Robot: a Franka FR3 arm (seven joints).
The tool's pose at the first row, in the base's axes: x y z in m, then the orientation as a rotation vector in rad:
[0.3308, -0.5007, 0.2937, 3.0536, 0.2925, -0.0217]
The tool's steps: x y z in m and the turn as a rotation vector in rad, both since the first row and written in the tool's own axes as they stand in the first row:
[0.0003, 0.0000, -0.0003, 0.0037, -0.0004, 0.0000]
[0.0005, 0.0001, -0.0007, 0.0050, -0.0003, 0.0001]
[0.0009, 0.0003, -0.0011, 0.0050, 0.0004, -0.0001]
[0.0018, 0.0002, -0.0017, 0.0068, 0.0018, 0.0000]
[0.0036, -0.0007, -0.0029, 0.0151, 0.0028, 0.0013]
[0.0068, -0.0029, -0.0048, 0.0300, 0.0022, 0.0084]
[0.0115, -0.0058, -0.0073, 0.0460, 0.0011, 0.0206]
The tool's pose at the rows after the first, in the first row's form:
[0.3311, -0.5006, 0.2940, 3.0572, 0.2928, -0.0229]
[0.3313, -0.5007, 0.2944, 3.0585, 0.2927, -0.0229]
[0.3317, -0.5007, 0.2948, 3.0586, 0.2931, -0.0219]
[0.3326, -0.5004, 0.2954, 3.0605, 0.2932, -0.0200]
[0.3342, -0.4991, 0.2965, 3.0690, 0.2919, -0.0197]
[0.3370, -0.4962, 0.2981, 3.0847, 0.2820, -0.0225]
[0.3410, -0.4923, 0.3003, 3.1021, 0.2643, -0.0259]

